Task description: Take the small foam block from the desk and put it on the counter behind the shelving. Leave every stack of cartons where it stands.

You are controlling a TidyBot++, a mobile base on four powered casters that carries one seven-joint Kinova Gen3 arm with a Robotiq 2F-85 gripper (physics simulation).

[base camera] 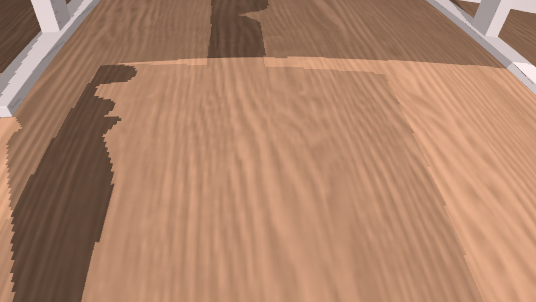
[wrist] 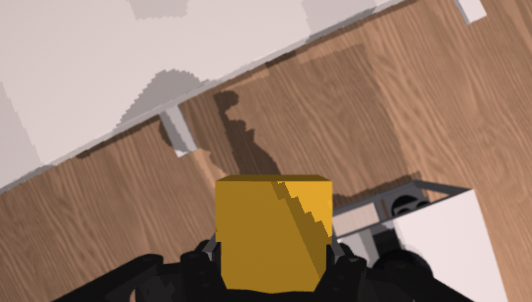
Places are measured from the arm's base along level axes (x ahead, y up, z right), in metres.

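Where they show: gripper, fingertip midpoint: (wrist: 273, 249).
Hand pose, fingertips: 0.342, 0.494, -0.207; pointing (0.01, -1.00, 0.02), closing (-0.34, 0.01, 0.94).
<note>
After its pixels a point has its place, as x, y, z.
The small foam block (wrist: 274, 230) {0.359, 0.516, -0.200} is yellow and sits between the two black fingers of my gripper (wrist: 273, 249) {0.342, 0.494, -0.207} in the wrist view, at the bottom middle. The gripper is shut on it, one finger pad at each side. The block is held up above the wooden floor. A white table top (wrist: 75, 65) {0.591, 0.323, -0.393}, which may be the desk, fills the upper left of the wrist view, apart from the block. The gripper and block do not show in the base view. The counter, the shelving and the cartons cannot be made out in either view.
White table legs (wrist: 179, 131) (wrist: 471, 10) stand under the table's edge. White leg frames (base camera: 30, 65) (base camera: 492, 42) flank the wooden floor (base camera: 260, 175) {0.398, -0.397, 0.011} at left and right in the base view. My white mobile base (wrist: 450, 235) {0.063, -0.014, 0.156} shows at the lower right of the wrist view.
</note>
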